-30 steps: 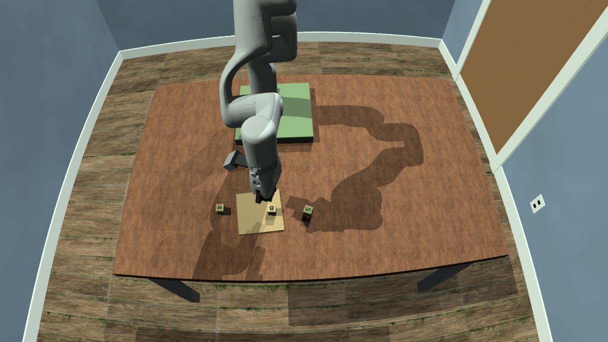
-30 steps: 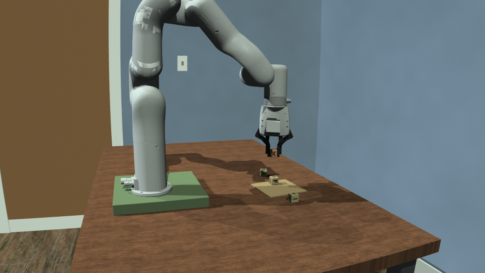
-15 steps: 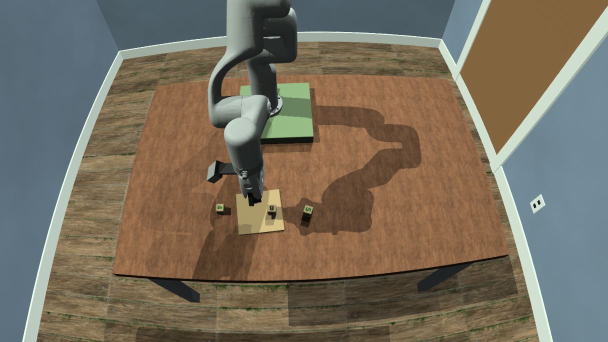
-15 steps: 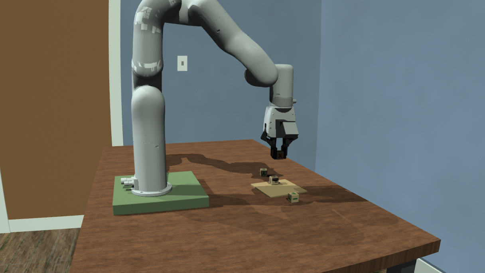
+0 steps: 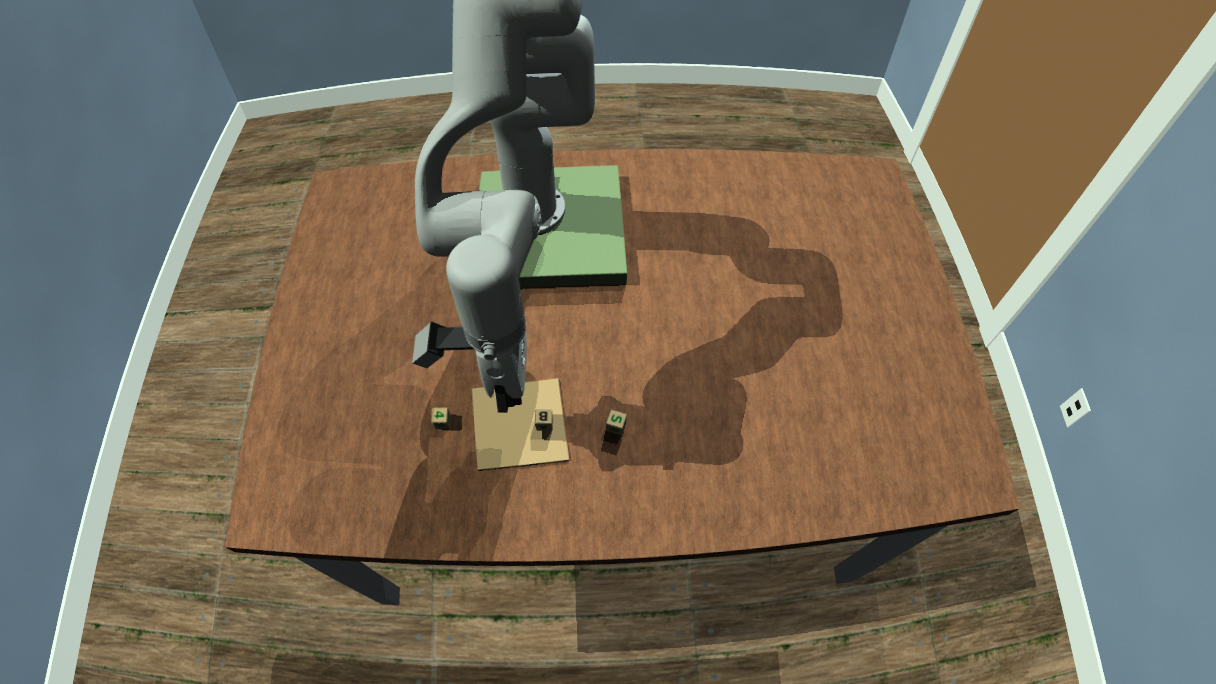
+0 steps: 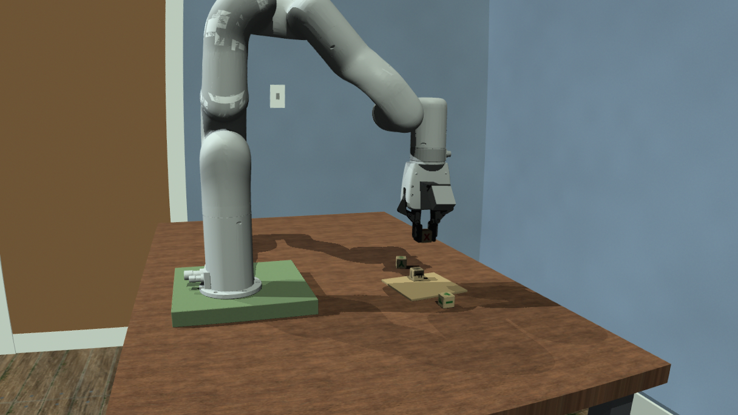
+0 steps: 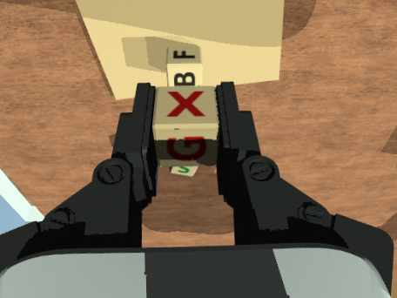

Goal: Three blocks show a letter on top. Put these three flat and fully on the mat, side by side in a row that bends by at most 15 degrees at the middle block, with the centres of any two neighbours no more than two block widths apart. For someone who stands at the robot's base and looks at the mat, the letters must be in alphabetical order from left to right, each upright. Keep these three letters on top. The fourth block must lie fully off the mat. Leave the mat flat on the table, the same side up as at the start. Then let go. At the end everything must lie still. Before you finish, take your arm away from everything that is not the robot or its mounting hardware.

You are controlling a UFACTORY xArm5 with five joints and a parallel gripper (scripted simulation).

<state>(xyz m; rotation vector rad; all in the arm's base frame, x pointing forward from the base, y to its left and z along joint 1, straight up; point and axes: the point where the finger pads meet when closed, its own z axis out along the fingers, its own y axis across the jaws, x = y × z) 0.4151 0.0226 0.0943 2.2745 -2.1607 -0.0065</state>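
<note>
Now: the tan mat 12 cm below my hand. The rest, counted from my hand: cream block 12 cm to the right, 11 cm below, 1 cm ahead.
</note>
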